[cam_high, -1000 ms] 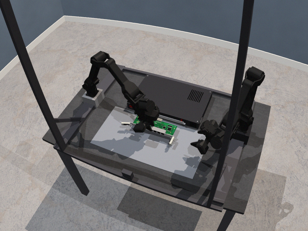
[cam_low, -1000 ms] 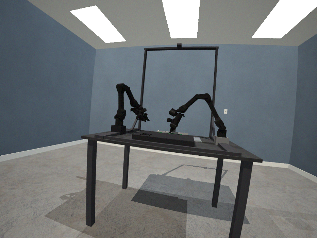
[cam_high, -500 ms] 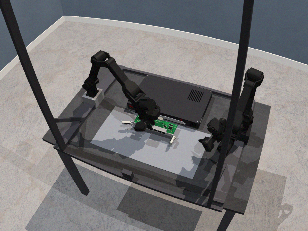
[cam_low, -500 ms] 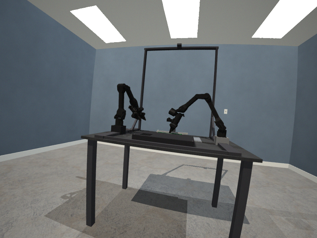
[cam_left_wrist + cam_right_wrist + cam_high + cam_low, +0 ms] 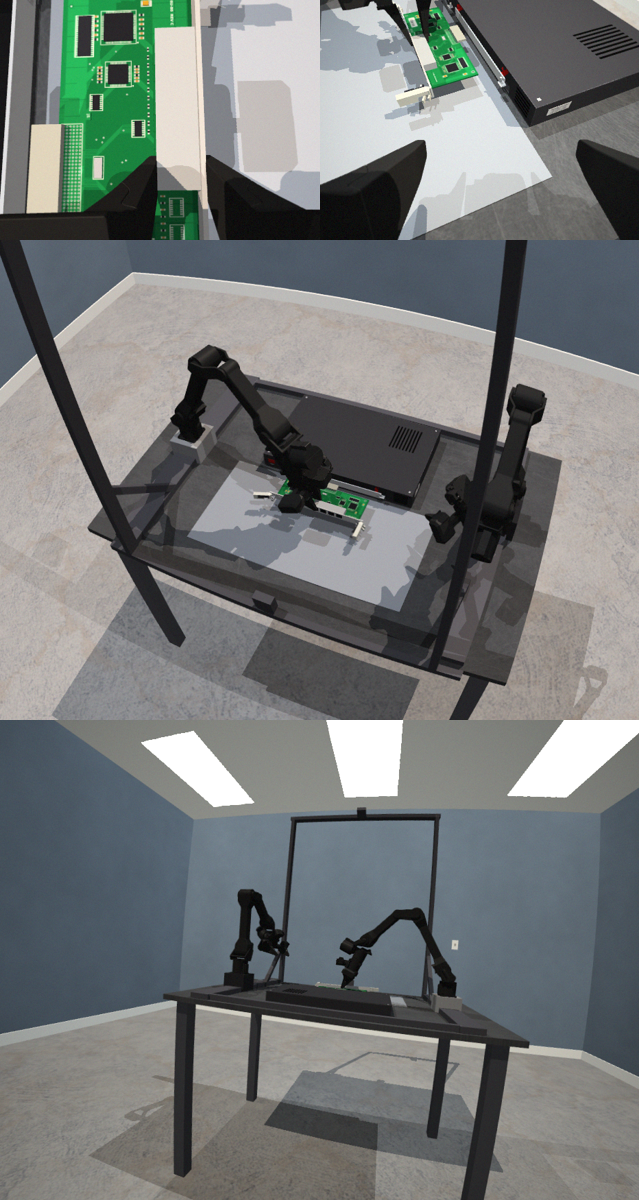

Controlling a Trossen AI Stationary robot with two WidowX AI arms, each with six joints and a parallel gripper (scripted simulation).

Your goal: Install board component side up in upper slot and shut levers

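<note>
The pale grey mat lies 80 mm below my left hand, 50 mm behind it and 10 mm to the right of it. From my left hand the other things lie so: green board 30 mm below, 10 mm to the right; black enclosure 220 mm ahead, 40 mm below, 30 mm to the right.
</note>
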